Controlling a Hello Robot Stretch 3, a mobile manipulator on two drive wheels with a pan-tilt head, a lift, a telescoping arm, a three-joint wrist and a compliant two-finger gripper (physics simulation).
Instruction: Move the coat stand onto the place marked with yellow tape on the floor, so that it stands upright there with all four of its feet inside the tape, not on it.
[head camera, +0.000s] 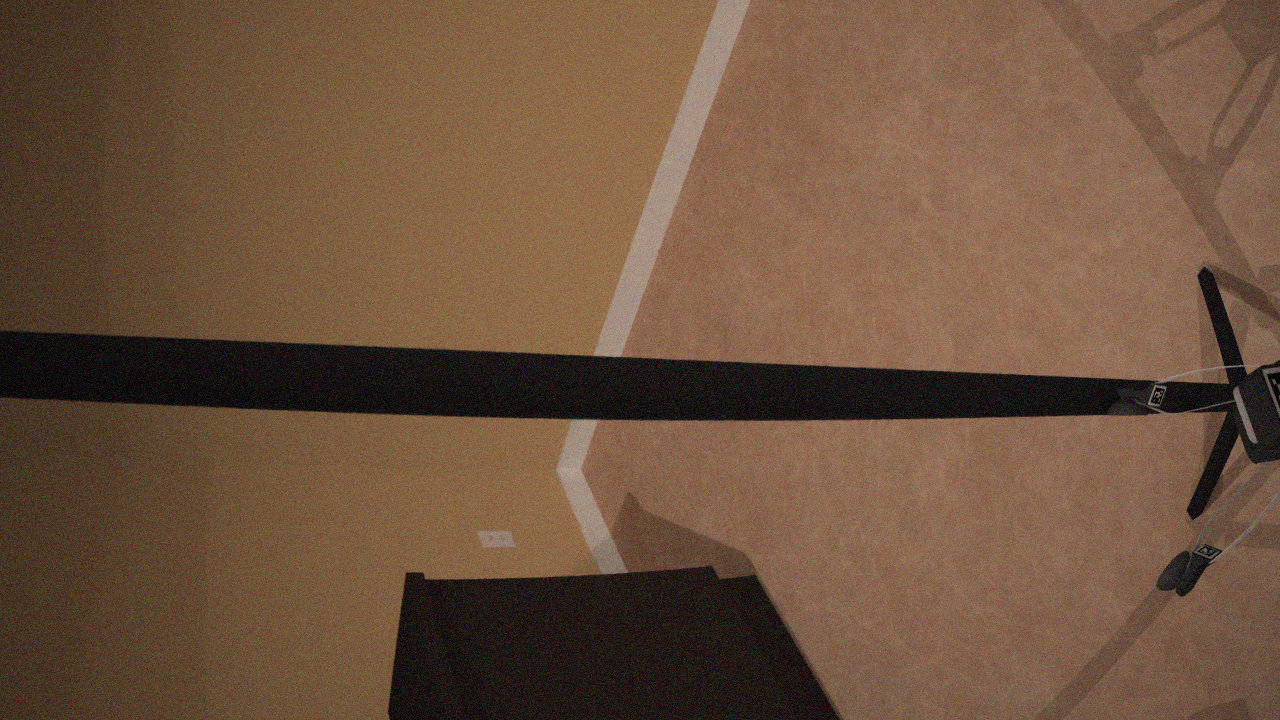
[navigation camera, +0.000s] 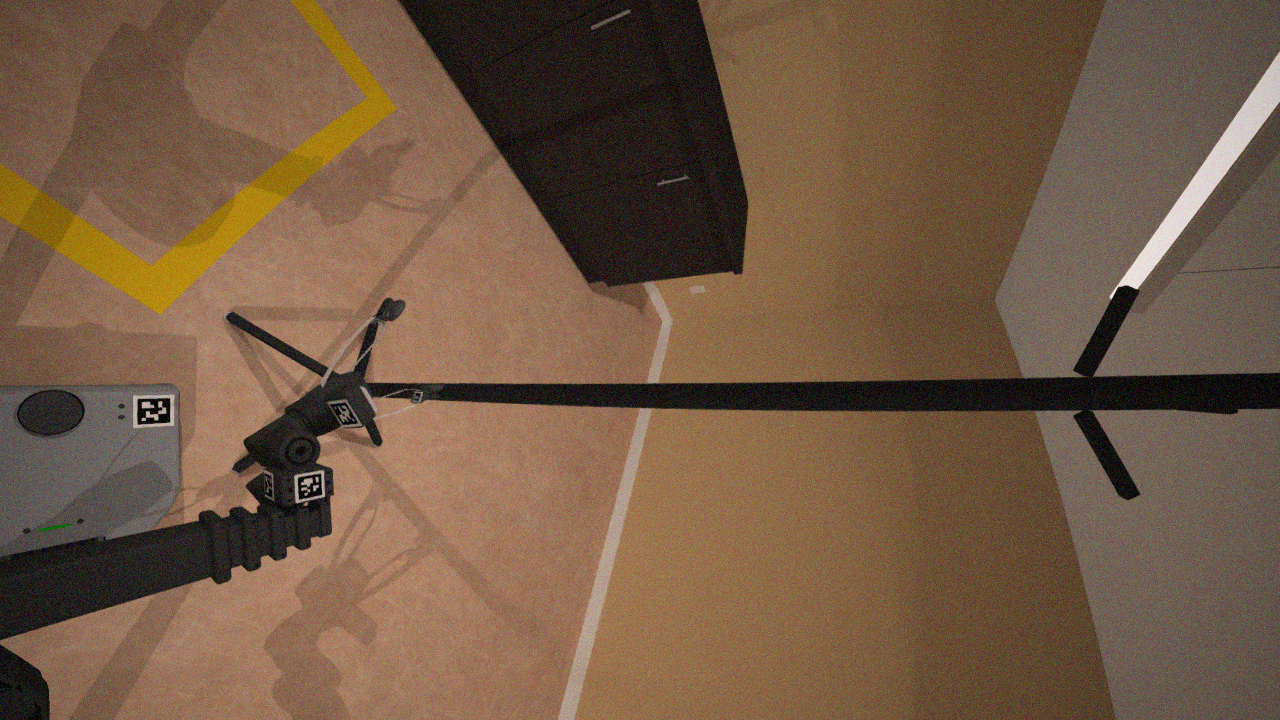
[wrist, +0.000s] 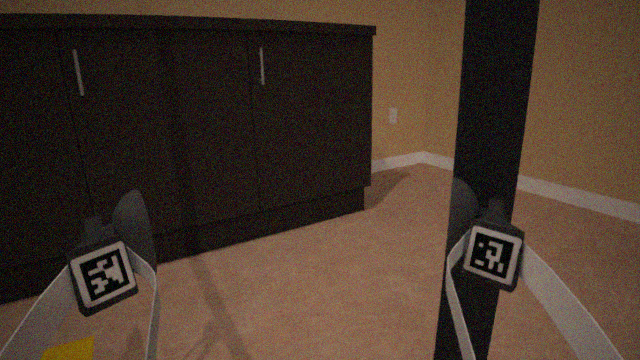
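Where they show: gripper, between the fingertips: (head camera: 1137, 500) (navigation camera: 422, 344) (wrist: 297, 213); robot's base, origin of its link: (navigation camera: 54, 410).
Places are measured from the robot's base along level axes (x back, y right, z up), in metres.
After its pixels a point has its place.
Observation:
The black coat stand (head camera: 626, 387) @[x -0.032, y 0.458, z 1.103 m] (navigation camera: 716, 395) @[x -0.036, y 0.458, z 1.133 m] (wrist: 495, 100) @[x -0.033, y 0.458, z 0.692 m] stands upright on the floor, its feet spread outside the yellow tape. The tape outline (navigation camera: 161, 286) @[x -0.266, y 0.149, z 0.001 m] (wrist: 70, 348) @[x -1.007, y 0.608, z 0.001 m] shows at the upper left in the navigation view, and a scrap of it at the bottom left in the wrist view. My gripper (head camera: 1152, 486) @[x -0.118, y 0.421, z 0.637 m] (navigation camera: 411, 351) @[x -0.118, y 0.421, z 0.637 m] (wrist: 297, 213) @[x -0.118, y 0.421, z 0.637 m] is open, low near the stand's pole. In the wrist view the pole passes behind the right finger, not midway between the fingers; whether they touch is unclear. My wrist hides the stand's foot joint in the navigation view.
A dark cabinet (head camera: 581, 644) @[x -0.676, y 1.707, z 0.566 m] (navigation camera: 626, 134) @[x -0.984, y 1.220, z 0.622 m] (wrist: 215, 125) @[x -0.967, y 1.247, z 0.533 m] stands by the yellow-brown wall (head camera: 358, 179) @[x 0.354, y 2.487, z 0.964 m] (navigation camera: 805, 537) @[x 0.824, y 2.178, z 1.179 m], beyond the stand. My base (navigation camera: 89, 456) @[x 0.076, y 0.043, z 0.160 m] is close to the stand's feet. The stand's upper hooks (navigation camera: 1107, 331) @[x -0.093, y 0.466, z 1.518 m] show against the ceiling.

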